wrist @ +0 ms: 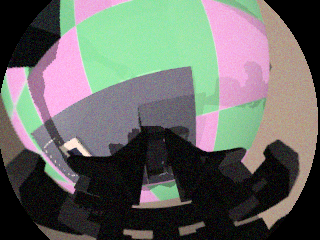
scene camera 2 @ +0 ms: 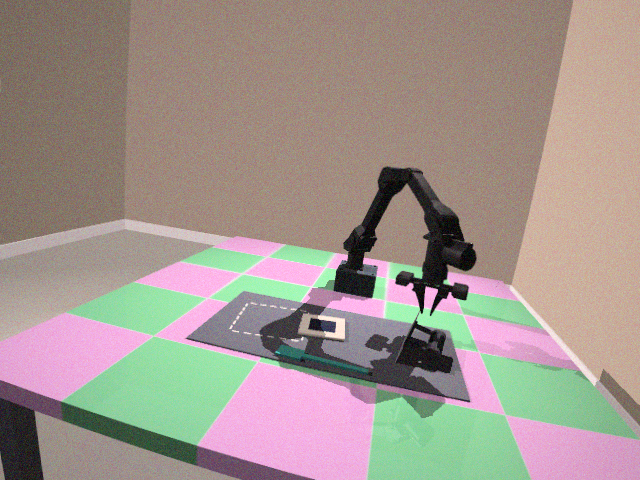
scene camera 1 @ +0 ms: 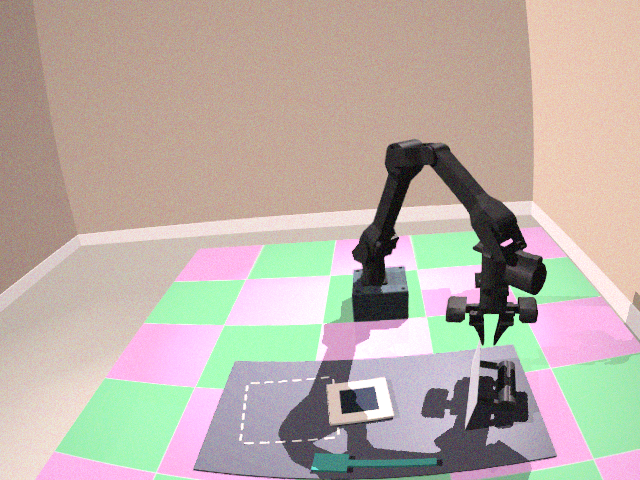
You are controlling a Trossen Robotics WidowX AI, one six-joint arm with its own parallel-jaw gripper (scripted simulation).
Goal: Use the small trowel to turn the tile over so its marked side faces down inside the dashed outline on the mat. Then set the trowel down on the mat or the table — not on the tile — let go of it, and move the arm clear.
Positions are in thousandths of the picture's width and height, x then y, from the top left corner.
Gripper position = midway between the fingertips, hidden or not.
Scene:
my gripper: wrist 489,548; scene camera 2 666,655; scene camera 1 763,718

